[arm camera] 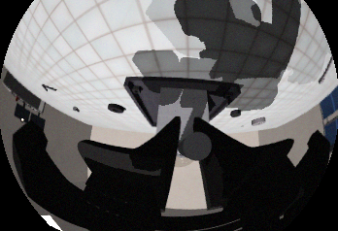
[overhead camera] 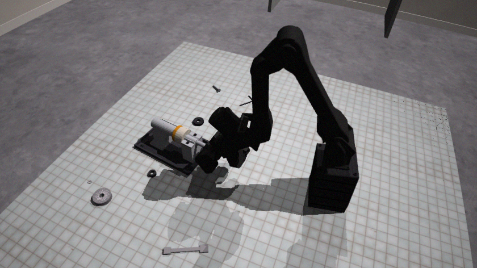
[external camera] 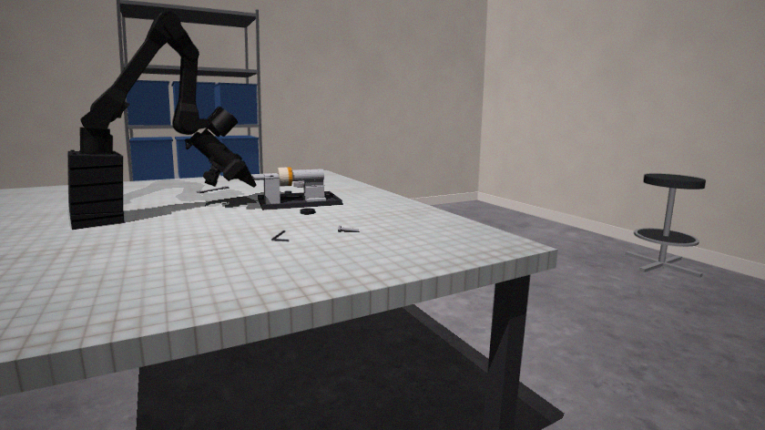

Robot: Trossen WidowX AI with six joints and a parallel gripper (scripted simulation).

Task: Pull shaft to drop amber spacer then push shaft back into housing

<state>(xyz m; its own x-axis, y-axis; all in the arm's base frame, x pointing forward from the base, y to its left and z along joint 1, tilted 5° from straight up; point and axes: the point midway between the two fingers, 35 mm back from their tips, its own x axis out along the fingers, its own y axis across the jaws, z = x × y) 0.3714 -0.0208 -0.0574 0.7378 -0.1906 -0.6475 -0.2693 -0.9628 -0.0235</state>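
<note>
Right now my hand is 60 mm short of the grey shaft and 20 mm to the left of it. Also, from my hand: amber spacer: 120 mm ahead, 30 mm to the right; grey disc: 270 mm ahead, 210 mm to the left, 70 mm below; screw: 390 mm to the right, 90 mm ahead, 70 mm below.
</note>
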